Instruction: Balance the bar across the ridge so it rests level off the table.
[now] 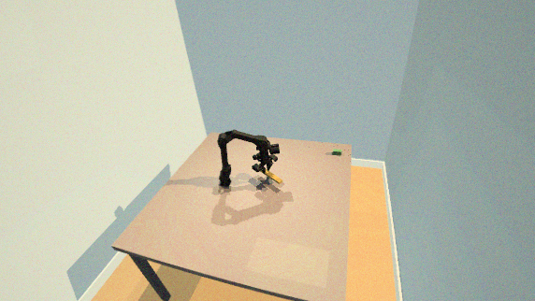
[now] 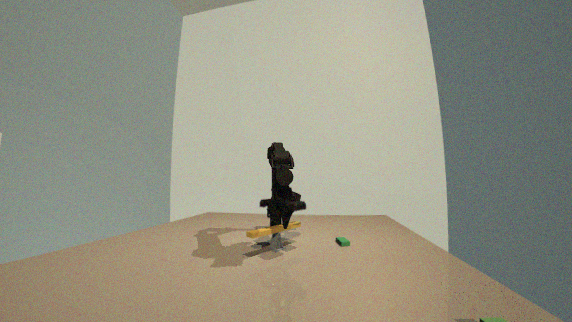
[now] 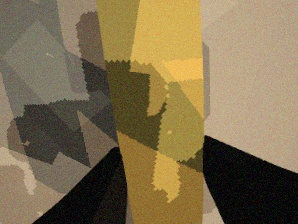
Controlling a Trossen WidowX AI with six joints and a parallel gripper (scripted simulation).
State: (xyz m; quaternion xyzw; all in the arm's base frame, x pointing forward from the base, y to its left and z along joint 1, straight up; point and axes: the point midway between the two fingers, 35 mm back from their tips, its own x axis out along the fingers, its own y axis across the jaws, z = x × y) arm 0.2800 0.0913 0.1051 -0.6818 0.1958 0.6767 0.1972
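The bar lies 2 cm to the right of my gripper tip and 2 cm ahead of it. From my gripper tip the other things lie so: green block (46 cm ahead, 41 cm to the left, 5 cm below).
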